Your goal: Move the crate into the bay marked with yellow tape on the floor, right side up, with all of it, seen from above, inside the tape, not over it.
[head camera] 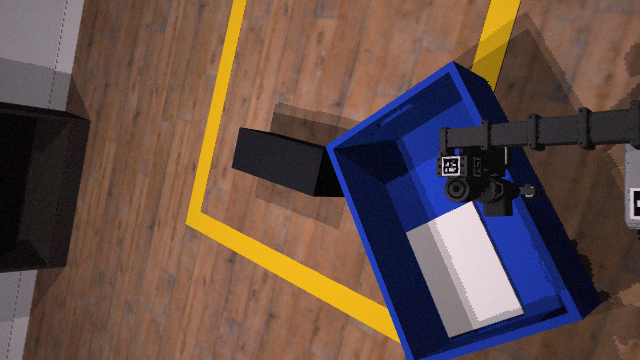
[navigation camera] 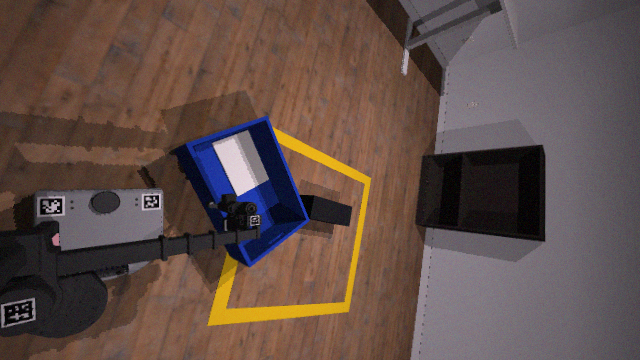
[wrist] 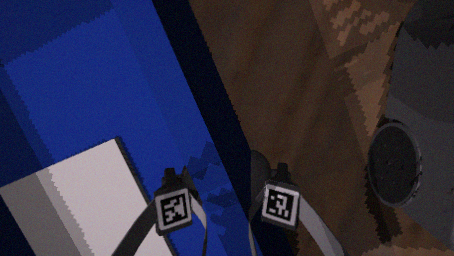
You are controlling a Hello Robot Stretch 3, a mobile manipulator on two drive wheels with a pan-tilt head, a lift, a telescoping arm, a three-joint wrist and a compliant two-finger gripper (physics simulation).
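Frame: origin at the robot's base, x ahead, y left, z up, level; metres.
Seen in the pictures: gripper, fingertip midpoint: (head camera: 520, 194) (navigation camera: 214, 202) (wrist: 225, 171); robot's base at its link origin: (navigation camera: 106, 201).
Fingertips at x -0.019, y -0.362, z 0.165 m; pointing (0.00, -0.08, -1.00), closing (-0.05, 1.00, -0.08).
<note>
Pixels of each thing's middle, then the offset from my fingertips to it.
- blue crate at the middle of its body: (wrist: 58, 190) (head camera: 451, 217) (navigation camera: 248, 188) dx +0.056, dy -0.182, dz -0.054 m
- white box at the middle of its body: (wrist: 101, 249) (head camera: 460, 269) (navigation camera: 242, 162) dx +0.195, dy -0.193, dz -0.141 m
- black block at the middle of its body: (head camera: 291, 161) (navigation camera: 324, 211) dx -0.106, dy -0.738, dz -0.084 m
The blue crate (head camera: 375, 220) (navigation camera: 205, 170) (wrist: 100, 90) is right side up, with a white box (head camera: 480, 270) (navigation camera: 237, 162) (wrist: 90, 185) inside. The yellow tape (head camera: 292, 270) (navigation camera: 358, 240) outlines a bay on the floor. The crate stands askew across one side of the tape, partly over the bay and partly outside on the robot's side. My gripper (head camera: 525, 191) (navigation camera: 215, 205) (wrist: 225, 171) is over the crate's near long wall, one finger inside and one outside, shut on that wall. The wall partly hides the outer fingertip in the wrist view.
A black block (head camera: 280, 160) (navigation camera: 330, 210) lies inside the bay, against or partly behind the crate's far corner. A dark open cabinet (head camera: 70, 200) (navigation camera: 532, 195) stands by the wall beyond the bay. A white table leg (navigation camera: 405, 61) shows at the upper right. My grey base (navigation camera: 115, 225) is near the crate.
</note>
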